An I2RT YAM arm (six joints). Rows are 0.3 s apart.
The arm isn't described. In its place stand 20 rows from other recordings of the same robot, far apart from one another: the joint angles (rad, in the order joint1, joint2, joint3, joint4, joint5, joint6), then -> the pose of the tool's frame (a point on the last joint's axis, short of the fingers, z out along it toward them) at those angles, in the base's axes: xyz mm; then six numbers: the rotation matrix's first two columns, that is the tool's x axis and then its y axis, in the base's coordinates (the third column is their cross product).
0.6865, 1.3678, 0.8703, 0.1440, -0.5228, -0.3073 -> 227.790 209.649 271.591 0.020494 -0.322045 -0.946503 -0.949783 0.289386 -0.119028
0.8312, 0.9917, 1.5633, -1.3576, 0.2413, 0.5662 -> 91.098 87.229 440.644 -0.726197 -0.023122 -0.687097 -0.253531 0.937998 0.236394
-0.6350, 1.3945, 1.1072, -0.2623, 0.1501, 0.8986 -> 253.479 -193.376 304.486 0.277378 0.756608 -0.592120 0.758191 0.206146 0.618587
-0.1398, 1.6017, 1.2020, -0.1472, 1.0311, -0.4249 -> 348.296 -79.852 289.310 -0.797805 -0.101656 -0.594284 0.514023 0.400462 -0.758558
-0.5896, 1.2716, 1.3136, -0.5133, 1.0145, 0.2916 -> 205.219 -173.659 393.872 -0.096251 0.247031 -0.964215 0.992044 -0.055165 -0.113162
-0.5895, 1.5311, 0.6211, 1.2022, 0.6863, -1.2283 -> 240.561 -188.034 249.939 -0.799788 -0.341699 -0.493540 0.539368 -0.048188 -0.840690
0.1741, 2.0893, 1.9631, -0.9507, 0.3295, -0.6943 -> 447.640 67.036 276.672 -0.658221 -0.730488 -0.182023 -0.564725 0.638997 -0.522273
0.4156, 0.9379, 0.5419, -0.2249, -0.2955, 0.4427 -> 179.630 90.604 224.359 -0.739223 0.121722 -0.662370 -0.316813 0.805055 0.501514
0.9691, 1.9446, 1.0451, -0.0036, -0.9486, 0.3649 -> 188.100 325.054 130.351 -0.688309 -0.635010 -0.350704 -0.556263 0.151717 0.817040
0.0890, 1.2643, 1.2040, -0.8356, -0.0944, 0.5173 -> 255.581 26.176 324.876 -0.748698 0.427479 -0.506668 0.256695 0.891632 0.372960
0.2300, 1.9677, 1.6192, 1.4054, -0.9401, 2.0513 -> 401.907 123.633 412.430 -0.853916 0.337134 -0.396443 -0.511074 -0.399615 0.760994
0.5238, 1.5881, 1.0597, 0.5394, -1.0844, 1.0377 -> 293.426 205.833 306.759 -0.855755 -0.029387 -0.516546 -0.516027 -0.023729 0.856244
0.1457, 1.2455, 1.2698, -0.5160, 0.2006, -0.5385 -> 273.198 32.920 378.184 -0.417178 -0.569163 -0.708530 -0.212507 0.819090 -0.532853
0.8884, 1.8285, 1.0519, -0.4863, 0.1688, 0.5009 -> 217.269 257.882 135.908 -0.879127 -0.331193 -0.342707 -0.354278 0.935126 0.005100
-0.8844, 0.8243, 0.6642, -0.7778, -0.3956, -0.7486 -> 109.070 -111.479 241.317 -0.761884 -0.061070 -0.644828 0.069322 0.982139 -0.174921
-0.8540, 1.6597, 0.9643, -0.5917, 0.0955, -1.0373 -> 194.943 -228.875 160.494 -0.982033 -0.177697 -0.063523 -0.152493 0.945544 -0.287563
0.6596, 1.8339, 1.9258, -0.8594, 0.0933, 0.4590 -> 322.775 246.104 374.655 -0.738748 -0.014655 -0.673822 -0.256387 0.930711 0.260849
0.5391, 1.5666, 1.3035, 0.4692, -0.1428, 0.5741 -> 321.779 198.394 394.070 -0.193418 0.510688 -0.837727 -0.622430 0.596153 0.507131
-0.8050, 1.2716, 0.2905, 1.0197, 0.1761, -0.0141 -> 159.956 -175.351 199.726 0.015028 -0.035657 -0.999251 0.831314 0.555755 -0.007329
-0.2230, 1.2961, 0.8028, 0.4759, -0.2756, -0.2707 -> 295.523 -57.082 302.550 -0.002302 -0.263326 -0.964704 -0.055160 0.963271 -0.262803
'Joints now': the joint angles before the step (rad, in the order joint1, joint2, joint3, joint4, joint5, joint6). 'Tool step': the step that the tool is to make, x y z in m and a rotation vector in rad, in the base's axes. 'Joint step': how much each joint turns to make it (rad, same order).
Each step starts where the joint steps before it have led.
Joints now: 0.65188 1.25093 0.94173 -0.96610 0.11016 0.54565
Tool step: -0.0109 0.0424 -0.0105 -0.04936 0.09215 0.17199
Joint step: 0.16450 0.12610 0.06162 -0.03675 -0.02615 -0.00134
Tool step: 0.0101 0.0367 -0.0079 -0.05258 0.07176 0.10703
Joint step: 0.06150 0.17129 0.12587 -0.03848 -0.02564 -0.04226
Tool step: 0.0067 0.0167 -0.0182 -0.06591 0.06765 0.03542
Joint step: 0.01746 0.11695 0.05035 -0.02634 -0.01189 -0.01726
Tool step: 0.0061 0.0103 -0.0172 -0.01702 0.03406 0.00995
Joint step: 0.00366 0.07539 0.01542 0.02566 -0.01600 -0.00629
